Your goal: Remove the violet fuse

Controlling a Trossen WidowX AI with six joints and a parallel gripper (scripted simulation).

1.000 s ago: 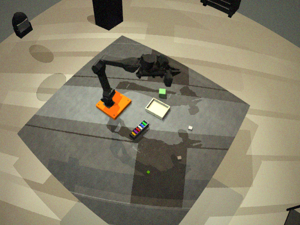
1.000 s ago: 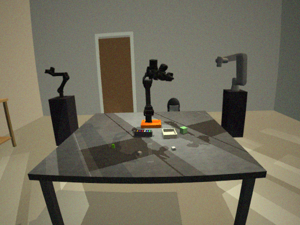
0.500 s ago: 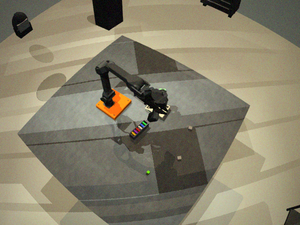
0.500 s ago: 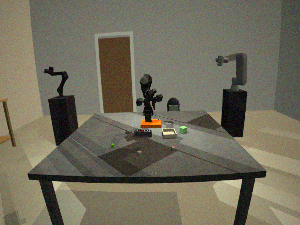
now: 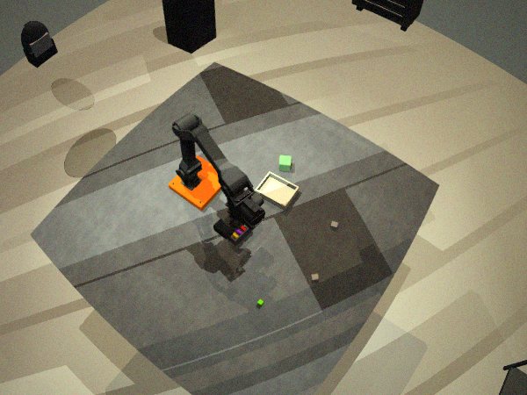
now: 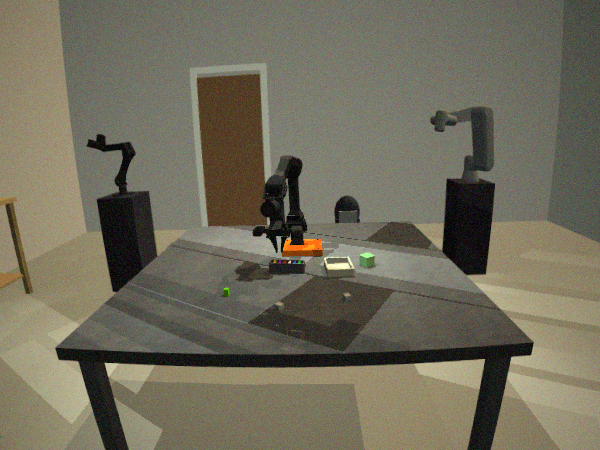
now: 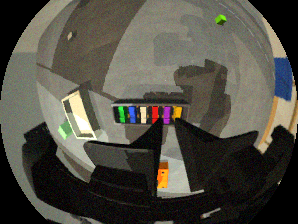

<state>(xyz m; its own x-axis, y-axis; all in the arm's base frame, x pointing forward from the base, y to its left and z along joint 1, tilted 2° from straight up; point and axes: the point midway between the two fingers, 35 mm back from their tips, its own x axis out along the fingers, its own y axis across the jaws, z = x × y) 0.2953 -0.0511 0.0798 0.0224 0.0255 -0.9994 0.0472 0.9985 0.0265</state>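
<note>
Right now the beige tray is 23 cm to the left of my gripper tip, 8 cm below it and 1 cm behind it. From my gripper tip the other things lie so: light green cube 35 cm to the left, 6 cm below, 6 cm behind.
</note>
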